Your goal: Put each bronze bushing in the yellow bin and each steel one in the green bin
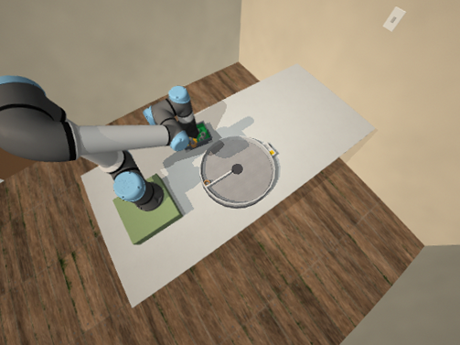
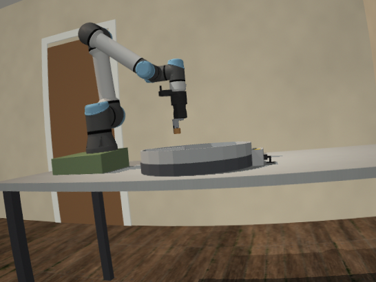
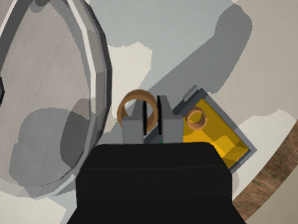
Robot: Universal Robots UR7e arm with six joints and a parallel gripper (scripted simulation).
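Now: hand 130 mm above the yellow bin, 120 mm to the right of it and 50 mm short of it. Also, from my hand: grey turntable 220 mm to the right, 170 mm ahead, 110 mm below.
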